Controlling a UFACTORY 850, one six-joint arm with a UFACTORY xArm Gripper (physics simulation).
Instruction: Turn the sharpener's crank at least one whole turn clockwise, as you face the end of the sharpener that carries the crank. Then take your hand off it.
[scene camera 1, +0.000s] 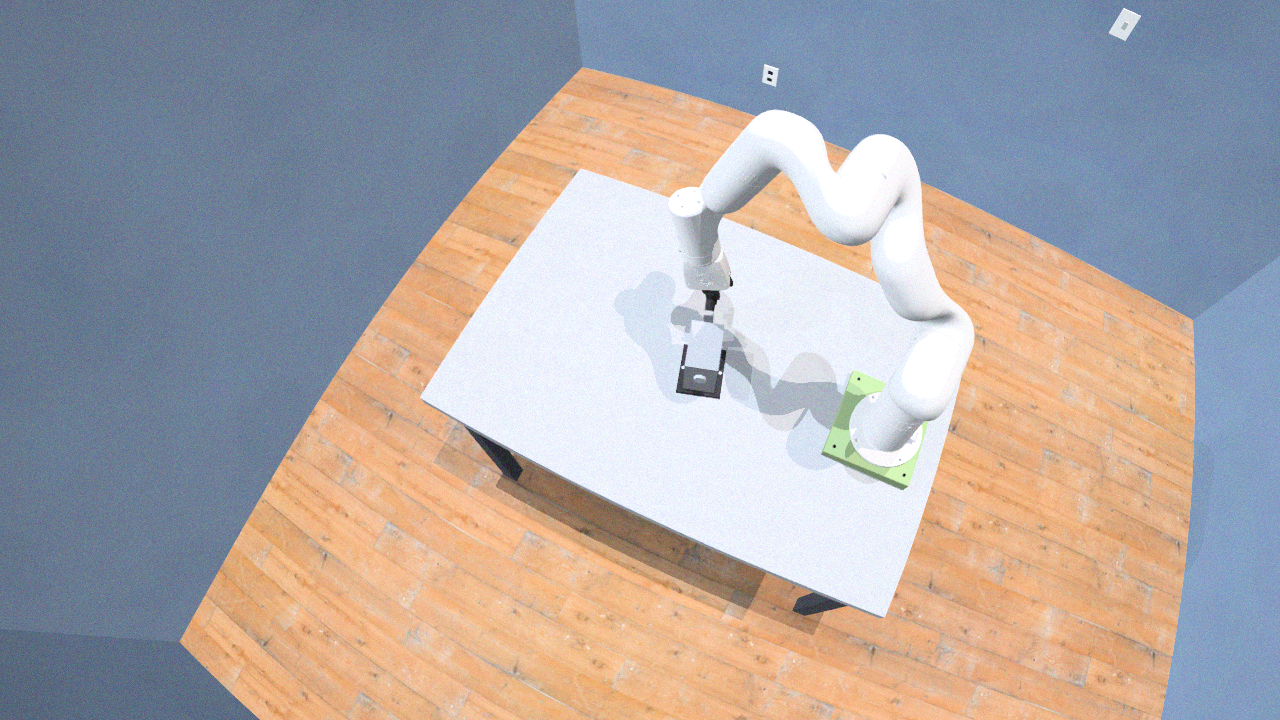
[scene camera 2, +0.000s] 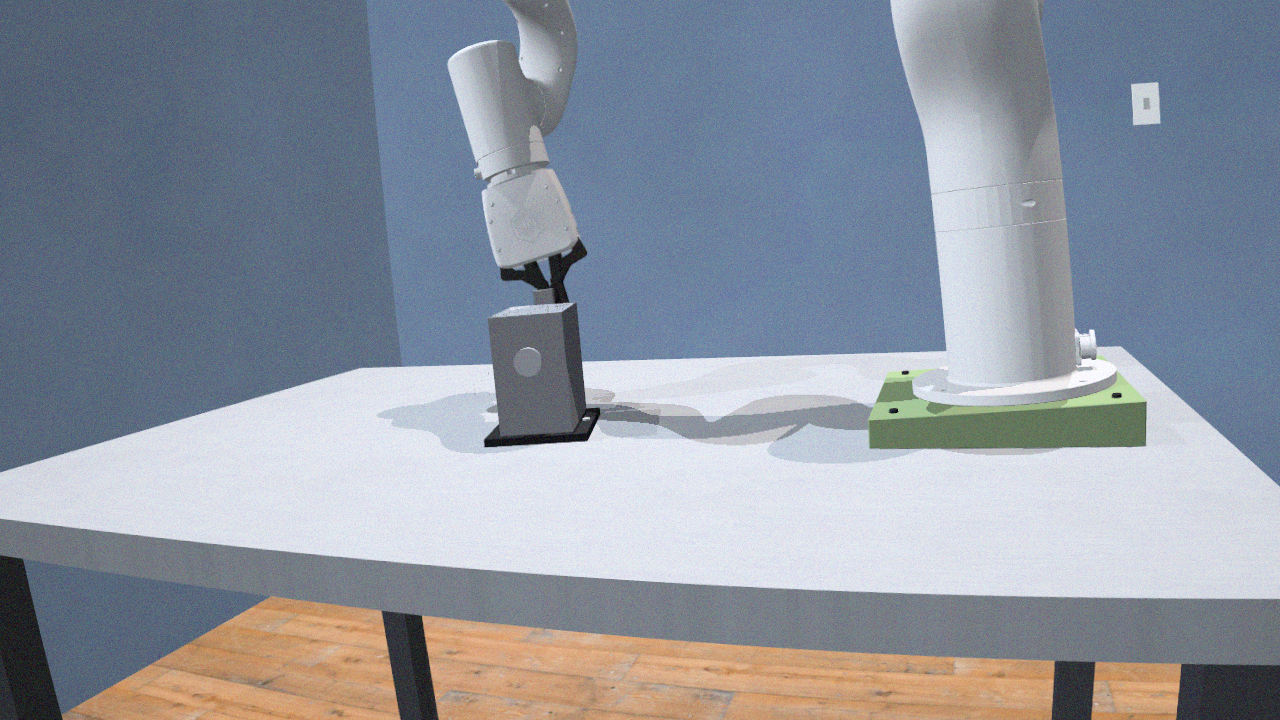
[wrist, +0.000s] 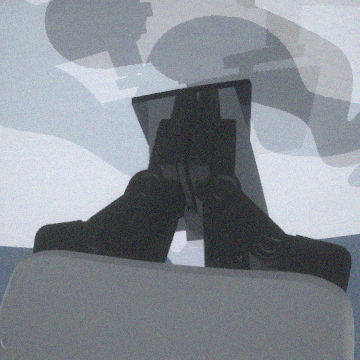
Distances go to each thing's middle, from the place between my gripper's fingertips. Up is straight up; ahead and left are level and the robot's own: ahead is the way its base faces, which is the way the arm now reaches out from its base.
Labels:
The grey sharpener (scene camera 2: 536, 353) lies 11 cm to the left of my hand, 4 cm behind it and 3 cm below it.

